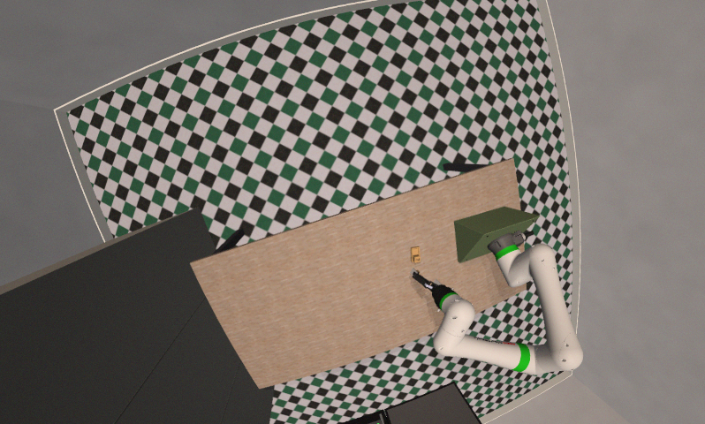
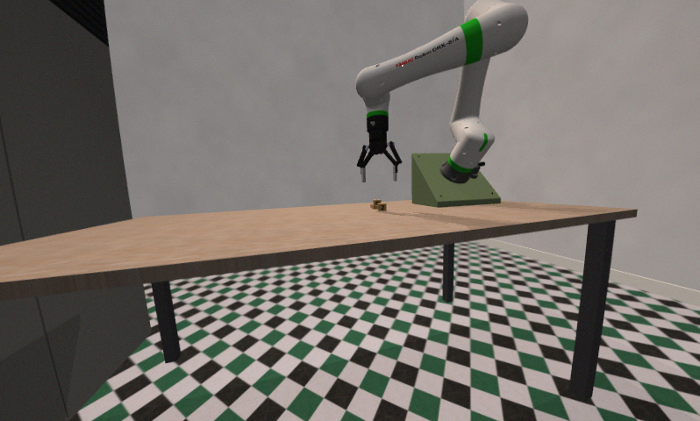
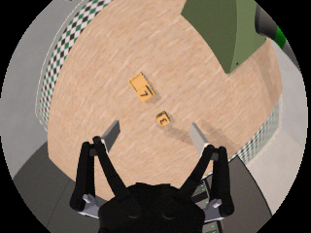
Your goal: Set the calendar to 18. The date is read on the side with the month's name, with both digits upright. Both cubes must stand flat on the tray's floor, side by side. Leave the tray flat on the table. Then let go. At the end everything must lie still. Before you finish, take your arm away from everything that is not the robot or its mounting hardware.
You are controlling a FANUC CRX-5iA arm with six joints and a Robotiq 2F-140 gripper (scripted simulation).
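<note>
Now: hand 12 cm above the tray, 7 cm to the left of it and 2 cm past it.
</note>
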